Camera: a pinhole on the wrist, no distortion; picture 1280 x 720 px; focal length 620.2 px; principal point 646.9 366.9 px. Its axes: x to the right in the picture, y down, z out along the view. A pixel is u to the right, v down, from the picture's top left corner.
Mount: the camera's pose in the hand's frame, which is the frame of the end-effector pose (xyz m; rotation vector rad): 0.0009 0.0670 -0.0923 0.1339 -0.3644 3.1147
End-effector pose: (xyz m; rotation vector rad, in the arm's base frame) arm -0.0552 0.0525 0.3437 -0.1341 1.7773 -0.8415
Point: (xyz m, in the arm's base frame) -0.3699 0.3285 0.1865
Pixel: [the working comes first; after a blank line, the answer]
In the camera's frame: -0.1371 -0.0652 -0.3033

behind the camera
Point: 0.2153 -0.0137 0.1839
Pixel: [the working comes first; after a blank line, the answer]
In the camera's frame: -0.0213 -0.1495 0.3593

610.2 108.8
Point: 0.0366 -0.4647 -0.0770
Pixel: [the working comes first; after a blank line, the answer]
In the camera's frame: -0.5003 0.0496 0.5445

77.0 423.4
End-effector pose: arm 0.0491 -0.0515 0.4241 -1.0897 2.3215 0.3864
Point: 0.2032 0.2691 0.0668
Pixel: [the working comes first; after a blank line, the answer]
In the camera's frame: 0.1220 -0.1399 0.5606

781.9 212.1
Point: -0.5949 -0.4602 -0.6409
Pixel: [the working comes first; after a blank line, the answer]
In the camera's frame: -1.1621 -0.2798 0.5938

outside the picture
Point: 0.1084 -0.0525 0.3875
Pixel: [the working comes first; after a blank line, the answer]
In the camera's frame: 0.0230 0.0789 0.1636

734.3 666.0
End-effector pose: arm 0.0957 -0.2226 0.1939 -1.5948 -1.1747 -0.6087
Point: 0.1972 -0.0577 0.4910
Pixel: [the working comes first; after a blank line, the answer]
In the camera's frame: -0.3381 0.0678 0.1726

outside the picture
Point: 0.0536 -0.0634 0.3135
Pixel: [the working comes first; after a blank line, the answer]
In the camera's frame: -0.1248 0.1041 0.2457

332.0 629.6
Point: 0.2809 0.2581 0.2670
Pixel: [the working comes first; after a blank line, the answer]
In the camera's frame: -0.2786 -0.1794 0.4763

284.2 133.3
